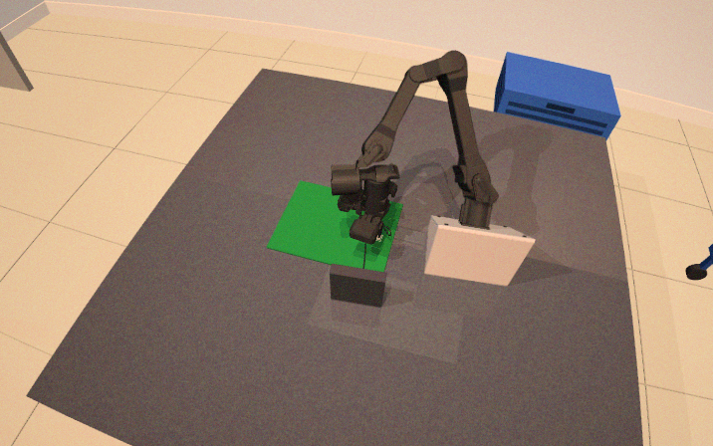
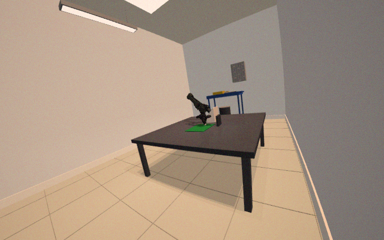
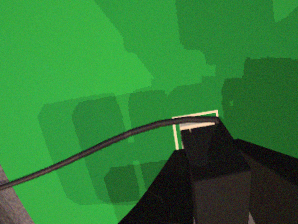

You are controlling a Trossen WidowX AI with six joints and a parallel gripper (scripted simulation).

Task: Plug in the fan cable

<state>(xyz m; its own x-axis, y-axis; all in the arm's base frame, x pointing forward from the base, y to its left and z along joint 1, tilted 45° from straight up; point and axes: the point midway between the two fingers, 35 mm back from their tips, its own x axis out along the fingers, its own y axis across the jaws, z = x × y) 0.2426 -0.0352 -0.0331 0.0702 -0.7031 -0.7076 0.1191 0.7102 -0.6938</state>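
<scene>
Right now the black plug is 10 mm behind my gripper tip and 10 mm above it. Also, from my gripper tip: green board: 100 mm ahead, 10 mm to the right, 40 mm below; then dark grey fan block: 180 mm to the left, 30 mm above.
</scene>
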